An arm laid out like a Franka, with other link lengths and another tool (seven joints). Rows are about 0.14 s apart.
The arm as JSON. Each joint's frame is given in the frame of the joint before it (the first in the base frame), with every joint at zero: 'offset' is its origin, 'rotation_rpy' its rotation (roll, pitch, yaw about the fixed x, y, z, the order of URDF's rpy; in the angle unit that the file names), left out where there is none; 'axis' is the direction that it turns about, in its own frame. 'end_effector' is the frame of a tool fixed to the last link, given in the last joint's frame.
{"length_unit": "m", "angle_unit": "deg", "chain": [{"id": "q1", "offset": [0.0, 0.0, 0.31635], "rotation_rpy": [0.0, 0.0, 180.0], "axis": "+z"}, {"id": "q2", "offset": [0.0, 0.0, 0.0], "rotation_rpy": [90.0, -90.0, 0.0], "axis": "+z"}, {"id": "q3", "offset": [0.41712, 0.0, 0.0], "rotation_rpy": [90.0, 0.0, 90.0], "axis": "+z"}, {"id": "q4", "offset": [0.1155, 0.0, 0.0], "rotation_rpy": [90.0, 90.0, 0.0], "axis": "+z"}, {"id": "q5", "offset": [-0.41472, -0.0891, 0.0], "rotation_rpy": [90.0, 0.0, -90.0], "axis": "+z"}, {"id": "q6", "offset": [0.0, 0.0, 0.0], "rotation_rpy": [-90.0, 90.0, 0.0], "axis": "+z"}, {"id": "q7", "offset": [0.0, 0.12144, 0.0], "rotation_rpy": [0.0, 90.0, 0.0], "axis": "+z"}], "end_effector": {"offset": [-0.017, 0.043, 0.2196], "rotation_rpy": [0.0, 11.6, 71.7]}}
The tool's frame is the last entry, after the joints.
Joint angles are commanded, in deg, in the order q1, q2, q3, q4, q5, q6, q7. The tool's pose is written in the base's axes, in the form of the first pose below.
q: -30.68 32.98 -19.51 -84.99 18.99 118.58 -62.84
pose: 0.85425 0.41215 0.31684 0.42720 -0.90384 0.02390 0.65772 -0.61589 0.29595
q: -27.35 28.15 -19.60 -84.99 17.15 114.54 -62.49
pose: 0.81963 0.47342 0.32261 0.49077 -0.87074 0.03092 0.67929 -0.56700 0.35662
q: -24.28 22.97 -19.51 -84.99 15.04 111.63 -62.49
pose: 0.77499 0.53981 0.32863 0.55192 -0.83143 0.06415 0.69297 -0.52075 0.42353
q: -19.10 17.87 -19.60 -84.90 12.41 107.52 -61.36
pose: 0.72303 0.61167 0.32107 0.62351 -0.77792 0.07791 0.71037 -0.44837 0.48394
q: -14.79 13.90 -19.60 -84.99 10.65 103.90 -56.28
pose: 0.72492 0.60869 0.32246 0.62334 -0.77890 0.06896 0.71646 -0.38996 0.52604
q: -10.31 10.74 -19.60 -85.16 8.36 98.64 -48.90
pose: 0.76246 0.57499 0.29673 0.59661 -0.80224 0.02152 0.71300 -0.33167 0.54898
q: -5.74 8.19 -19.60 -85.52 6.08 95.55 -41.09
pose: 0.79933 0.53701 0.26961 0.55649 -0.83084 0.00500 0.71185 -0.28028 0.56763
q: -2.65 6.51 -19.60 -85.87 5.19 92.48 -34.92
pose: 0.83443 0.49277 0.24679 0.51377 -0.85757 -0.02481 0.70535 -0.24402 0.57556
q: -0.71 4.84 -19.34 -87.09 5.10 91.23 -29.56
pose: 0.86392 0.44273 0.24007 0.46577 -0.88368 -0.04648 0.69834 -0.21890 0.57977
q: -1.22 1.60 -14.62 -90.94 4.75 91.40 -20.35
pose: 0.90347 0.36031 0.23220 0.38520 -0.92010 -0.07103 0.68664 -0.17530 0.57900
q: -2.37 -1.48 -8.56 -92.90 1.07 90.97 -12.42
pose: 0.92259 0.32655 0.20543 0.33822 -0.94077 -0.02351 0.67364 -0.13451 0.59389
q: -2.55 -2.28 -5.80 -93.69 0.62 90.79 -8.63
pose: 0.93030 0.30877 0.19800 0.31845 -0.94777 -0.01822 0.67125 -0.10769 0.59494
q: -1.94 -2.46 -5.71 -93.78 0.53 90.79 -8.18
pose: 0.92868 0.31318 0.19866 0.32264 -0.94638 -0.01632 0.67125 -0.10008 0.59616
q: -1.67 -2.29 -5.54 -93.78 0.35 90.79 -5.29
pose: 0.94201 0.27397 0.19382 0.28191 -0.95934 -0.01410 0.67186 -0.09775 0.59418
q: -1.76 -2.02 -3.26 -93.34 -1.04 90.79 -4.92
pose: 0.93252 0.30927 0.18643 0.31275 -0.94977 0.01116 0.67695 -0.07726 0.59588
